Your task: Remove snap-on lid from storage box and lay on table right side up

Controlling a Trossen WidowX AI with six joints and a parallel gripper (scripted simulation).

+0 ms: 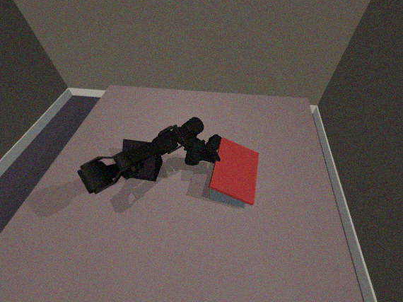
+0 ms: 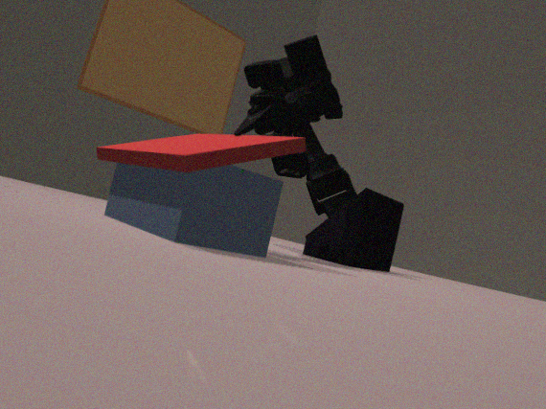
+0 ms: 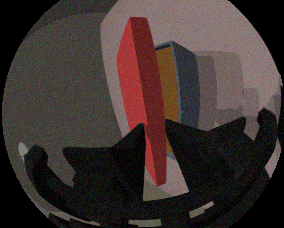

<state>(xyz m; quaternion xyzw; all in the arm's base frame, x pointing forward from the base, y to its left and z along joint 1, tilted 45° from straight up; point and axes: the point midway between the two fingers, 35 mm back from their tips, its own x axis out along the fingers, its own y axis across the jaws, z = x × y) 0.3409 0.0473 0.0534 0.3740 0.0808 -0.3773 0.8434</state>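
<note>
My gripper tip is 70 mm short of the red lid, 10 mm to the left of it and 30 mm above it. The rest, counted from my gripper tip: blue storage box 60 mm ahead, 10 mm to the right, 100 mm below.
</note>
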